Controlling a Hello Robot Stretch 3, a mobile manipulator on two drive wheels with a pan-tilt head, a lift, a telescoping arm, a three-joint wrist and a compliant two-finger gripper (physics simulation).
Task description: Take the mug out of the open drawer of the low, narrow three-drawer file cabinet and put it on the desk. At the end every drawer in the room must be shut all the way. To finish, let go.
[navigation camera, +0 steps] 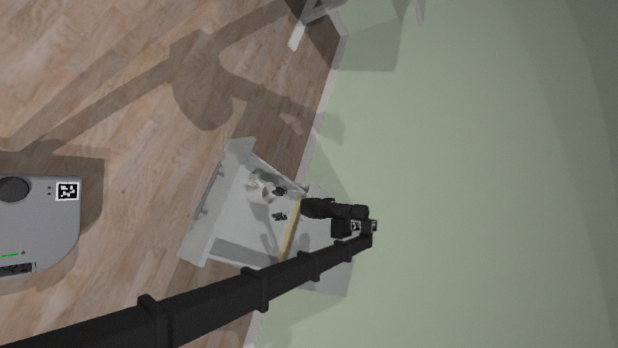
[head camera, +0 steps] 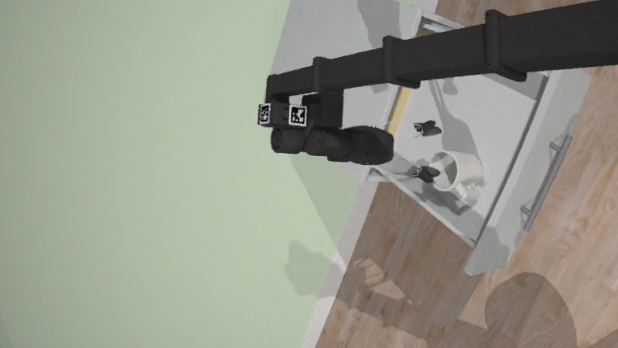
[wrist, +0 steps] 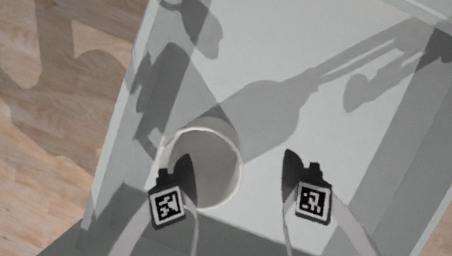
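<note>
The off-white mug (head camera: pixel 470 169) (navigation camera: pixel 256 192) (wrist: pixel 217 155) stands upright in the open drawer (head camera: pixel 505 115) (navigation camera: pixel 232 222) (wrist: pixel 260 40), near one side wall. My gripper (head camera: pixel 432 151) (navigation camera: pixel 279 204) (wrist: pixel 237 169) is open and points down over the drawer. In the wrist view the left finger overlaps the mug's opening, and the right finger is off to the right of the mug over the drawer floor. The mug is not between the fingers. I cannot tell how far the fingertips are above the rim. The mug's handle shows in the head view.
The grey cabinet top (head camera: pixel 330 25) (navigation camera: pixel 327 275) lies behind the drawer against the green wall (head camera: pixel 150 175) (navigation camera: pixel 475 175), under my arm (head camera: pixel 450 52) (navigation camera: pixel 215 300). My base (navigation camera: pixel 45 230) is on the wood floor. A white furniture leg (navigation camera: pixel 297 37) stands by the wall.
</note>
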